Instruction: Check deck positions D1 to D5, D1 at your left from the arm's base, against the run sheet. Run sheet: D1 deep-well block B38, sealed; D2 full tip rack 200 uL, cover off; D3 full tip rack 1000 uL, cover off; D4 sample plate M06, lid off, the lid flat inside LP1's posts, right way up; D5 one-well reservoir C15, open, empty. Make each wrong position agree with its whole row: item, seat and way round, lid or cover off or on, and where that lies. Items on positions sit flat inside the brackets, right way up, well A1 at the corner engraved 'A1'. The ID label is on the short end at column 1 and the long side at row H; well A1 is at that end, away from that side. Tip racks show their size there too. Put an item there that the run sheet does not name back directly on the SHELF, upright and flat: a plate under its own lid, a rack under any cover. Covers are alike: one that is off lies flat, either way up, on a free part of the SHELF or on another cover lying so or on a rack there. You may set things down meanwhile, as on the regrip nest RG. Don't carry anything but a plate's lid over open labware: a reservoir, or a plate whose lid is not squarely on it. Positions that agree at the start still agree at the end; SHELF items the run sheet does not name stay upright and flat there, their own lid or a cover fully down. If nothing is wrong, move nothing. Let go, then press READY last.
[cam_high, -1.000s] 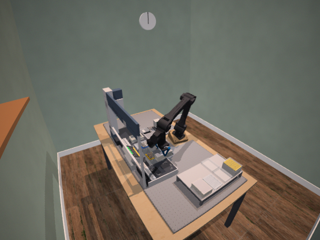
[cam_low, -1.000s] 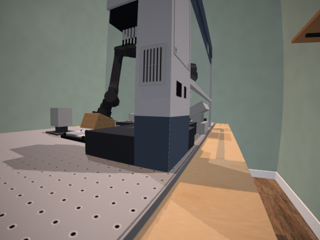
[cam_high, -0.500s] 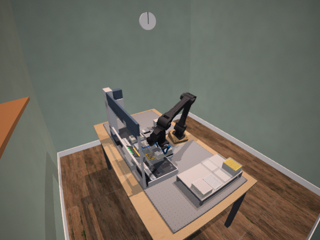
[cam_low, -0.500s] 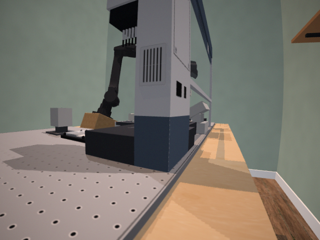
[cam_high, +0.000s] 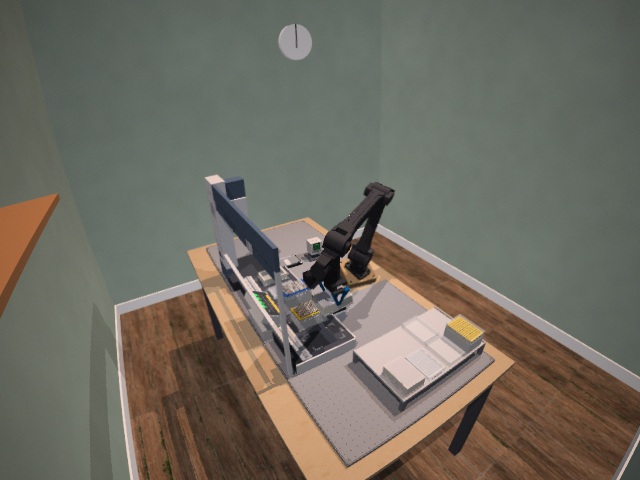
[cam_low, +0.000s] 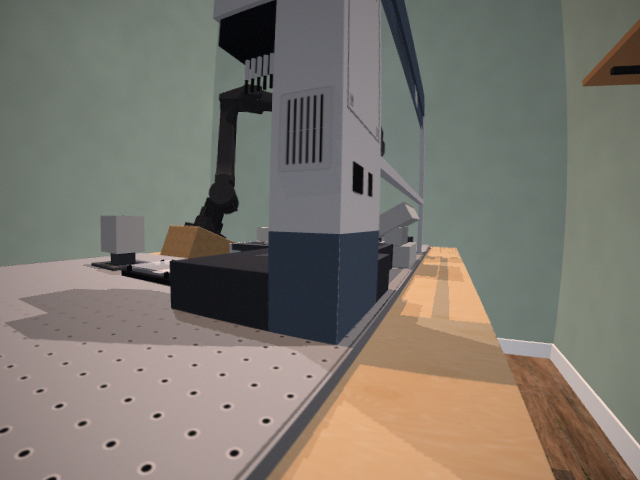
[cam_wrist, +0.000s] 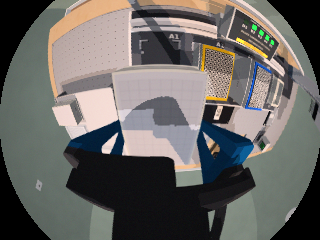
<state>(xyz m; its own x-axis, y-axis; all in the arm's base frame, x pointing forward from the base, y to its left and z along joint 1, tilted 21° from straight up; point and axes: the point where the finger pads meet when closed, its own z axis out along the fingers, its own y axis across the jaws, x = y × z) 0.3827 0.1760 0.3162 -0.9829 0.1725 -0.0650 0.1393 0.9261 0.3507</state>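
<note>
Now: hand 30 mm short of the yellow-framed tip rack, 120 mm to the left of it and 140 mm above it. Round my hand: white block 10 mm below; then gantry beam 180 mm ahead, 320 mm to the right, 280 mm above; then blue-framed tip rack 10 mm ahead, 250 mm to the right, 110 mm below.
</note>
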